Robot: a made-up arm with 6 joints. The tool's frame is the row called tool.
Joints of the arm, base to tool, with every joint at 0 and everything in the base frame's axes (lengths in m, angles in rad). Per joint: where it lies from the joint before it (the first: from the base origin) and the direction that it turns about. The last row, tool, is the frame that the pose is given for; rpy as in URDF.
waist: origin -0.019 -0.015 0.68 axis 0 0 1
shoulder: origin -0.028 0.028 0.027 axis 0 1 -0.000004
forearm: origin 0.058 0.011 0.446 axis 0 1 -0.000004
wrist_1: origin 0.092 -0.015 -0.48 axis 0 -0.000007 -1
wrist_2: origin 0.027 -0.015 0.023 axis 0 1 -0.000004
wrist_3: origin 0.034 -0.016 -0.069 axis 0 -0.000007 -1
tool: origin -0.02 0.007 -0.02 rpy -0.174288 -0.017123 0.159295
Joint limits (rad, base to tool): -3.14..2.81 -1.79..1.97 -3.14..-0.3 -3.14..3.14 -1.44..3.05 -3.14..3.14
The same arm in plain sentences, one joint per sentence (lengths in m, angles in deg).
The arm has six revolute joints in a row. What follows holds with every joint at zero, and every direction is one of the base frame's.
Joint 1 lies 0.019 m along -x and 0.015 m along -y and 0.68 m along +z from the base frame's origin and turns about +z, from -179.91 to 161 deg.
Joint 2 lies 0.028 m along -x and 0.028 m along +y and 0.027 m along +z from joint 1 and turns about +y, from -102.56 to 112.87 deg.
Joint 3 lies 0.058 m along +x and 0.011 m along +y and 0.446 m along +z from joint 2 and turns about +y, from -179.91 to -17.19 deg.
Joint 4 lies 0.092 m along +x and 0.015 m along -y and 0.48 m along -z from joint 3 and turns about -z, from -179.91 to 179.91 deg.
Joint 5 lies 0.027 m along +x and 0.015 m along -y and 0.023 m along +z from joint 4 and turns about +y, from -82.51 to 174.75 deg.
Joint 6 lies 0.034 m along +x and 0.016 m along -y and 0.069 m along -z from joint 5 and turns about -z, from -179.91 to 179.91 deg.
The tool frame, which is the frame that the pose is given for, lies 0.02 m along -x and 0.007 m along +y and 0.02 m along -z from joint 6; its axes are the base frame's turned by roll -9.99, pitch -0.98 and yaw 9.13 deg (as in URDF: about the fixed x, then y, then z).

